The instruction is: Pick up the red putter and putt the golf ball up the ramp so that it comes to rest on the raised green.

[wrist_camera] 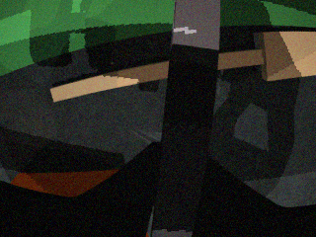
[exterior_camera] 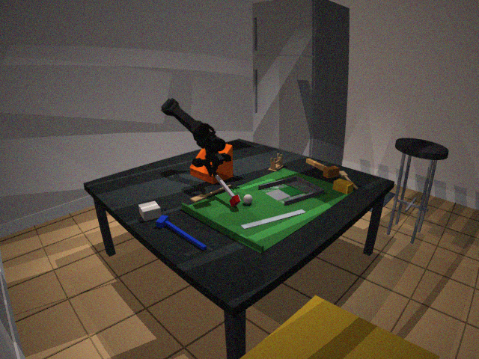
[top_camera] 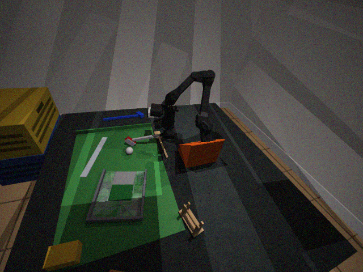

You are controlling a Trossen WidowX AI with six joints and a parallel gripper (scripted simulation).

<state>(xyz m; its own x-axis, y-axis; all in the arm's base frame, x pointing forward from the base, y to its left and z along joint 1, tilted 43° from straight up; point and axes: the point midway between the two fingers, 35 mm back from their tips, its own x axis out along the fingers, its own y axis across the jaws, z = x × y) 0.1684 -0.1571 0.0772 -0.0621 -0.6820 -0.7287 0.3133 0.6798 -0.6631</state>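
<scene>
Now: gripper tip 11 cm short of the red putter, 3 cm to the left of it and 1 cm above it. Round my gripper tip: blue putter 20 cm ahead, 38 cm to the right, 6 cm below; then white strip 42 cm ahead, 5 cm to the right, 7 cm below; then white golf ball 23 cm ahead, 5 cm below.
</scene>
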